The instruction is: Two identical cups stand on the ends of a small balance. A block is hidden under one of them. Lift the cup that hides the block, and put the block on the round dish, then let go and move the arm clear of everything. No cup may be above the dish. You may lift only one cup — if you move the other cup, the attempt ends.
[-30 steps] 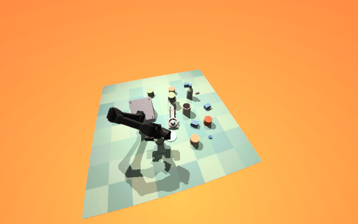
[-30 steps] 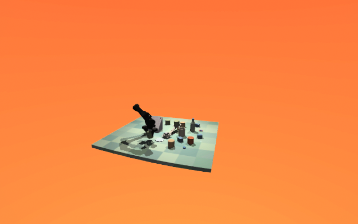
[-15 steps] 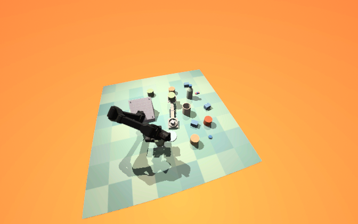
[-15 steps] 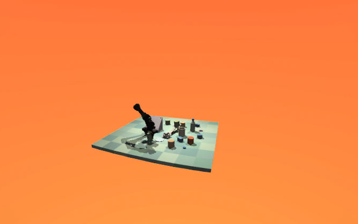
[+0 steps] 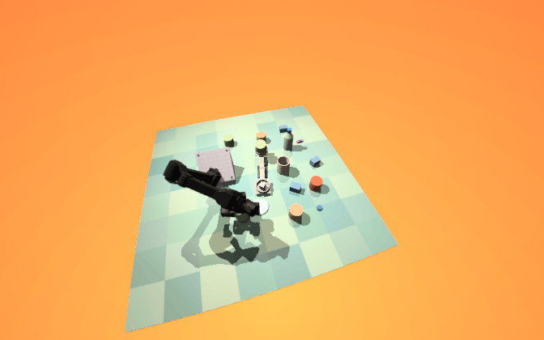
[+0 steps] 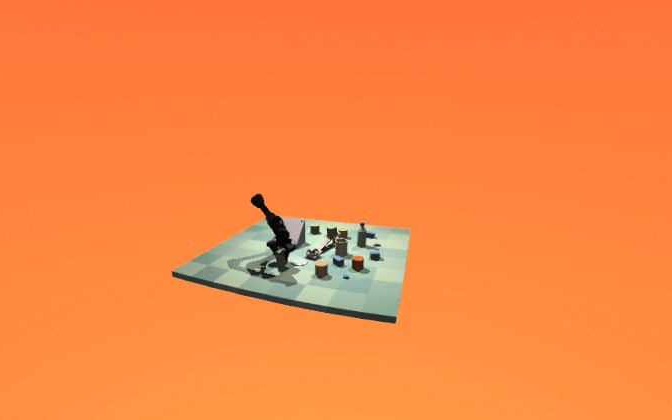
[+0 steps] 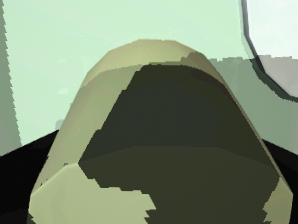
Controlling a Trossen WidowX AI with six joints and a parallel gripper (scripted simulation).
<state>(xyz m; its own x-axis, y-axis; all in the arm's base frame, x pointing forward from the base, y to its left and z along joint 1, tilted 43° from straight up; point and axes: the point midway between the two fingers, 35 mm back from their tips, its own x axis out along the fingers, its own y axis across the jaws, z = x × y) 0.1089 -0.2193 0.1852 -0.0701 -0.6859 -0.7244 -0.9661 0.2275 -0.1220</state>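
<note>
Right now my gripper tip is 150 mm short of the pale block, 140 mm to the right of it and 20 mm below it. The rest, counted from my gripper tip: balance beam: 270 mm to the left, 190 mm ahead, 10 mm above; then beige cup: 320 mm ahead, 240 mm to the left, 20 mm above; then round white dish: 100 mm ahead, 40 mm to the left, 20 mm below.
</note>
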